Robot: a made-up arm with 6 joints.
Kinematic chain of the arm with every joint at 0, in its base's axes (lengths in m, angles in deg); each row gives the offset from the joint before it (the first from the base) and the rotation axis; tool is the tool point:
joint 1: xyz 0 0 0.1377 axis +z
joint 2: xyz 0 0.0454 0 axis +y
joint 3: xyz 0 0 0.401 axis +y
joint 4: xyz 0 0 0.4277 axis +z
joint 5: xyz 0 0 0 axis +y
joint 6: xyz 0 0 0.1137 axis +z
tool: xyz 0 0 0
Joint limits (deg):
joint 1: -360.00..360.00
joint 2: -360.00..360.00
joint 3: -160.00..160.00
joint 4: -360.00..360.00
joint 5: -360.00..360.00
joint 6: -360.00..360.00
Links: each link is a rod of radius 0.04 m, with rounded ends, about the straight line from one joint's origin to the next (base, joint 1, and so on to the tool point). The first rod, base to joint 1, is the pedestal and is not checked.
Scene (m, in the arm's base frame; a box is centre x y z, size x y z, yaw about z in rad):
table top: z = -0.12
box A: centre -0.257 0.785 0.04 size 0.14 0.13 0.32 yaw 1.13
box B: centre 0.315 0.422 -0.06 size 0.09 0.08 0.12 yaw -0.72
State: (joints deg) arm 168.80 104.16 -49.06 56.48 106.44 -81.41
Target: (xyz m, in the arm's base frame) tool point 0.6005 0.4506 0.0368
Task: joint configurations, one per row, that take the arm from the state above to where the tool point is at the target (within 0.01 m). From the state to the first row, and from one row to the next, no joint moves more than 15 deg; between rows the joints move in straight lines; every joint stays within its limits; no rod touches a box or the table.
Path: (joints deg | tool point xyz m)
1: 157.51 95.41 -61.04 54.80 94.22 -70.70 | -0.6902 0.1363 0.4091
2: 146.23 86.65 -73.02 53.12 82.00 -59.99 | -0.5495 0.2045 0.5762
3: 134.94 77.90 -85.00 51.44 69.78 -49.28 | -0.3740 0.1924 0.6934
4: 123.66 69.14 -96.98 49.76 57.55 -38.57 | -0.2103 0.1018 0.7416
5: 112.37 60.39 -108.96 48.08 45.33 -27.86 | -0.0991 -0.0367 0.7122
6: 98.34 69.51 -98.62 47.03 57.12 -36.79 | -0.1422 0.1756 0.7373
7: 84.31 78.64 -88.28 45.97 68.90 -45.71 | -0.0827 0.3975 0.6910
8: 70.28 87.76 -77.94 44.91 80.68 -54.64 | 0.0700 0.5646 0.5794
9: 56.25 96.89 -67.60 43.85 92.46 -63.56 | 0.2726 0.6314 0.4183
10: 42.22 106.01 -57.26 42.80 104.25 -72.49 | 0.4667 0.5859 0.2299
11: 28.19 115.13 -46.92 41.74 116.03 -81.41 | 0.6005 0.4506 0.0369

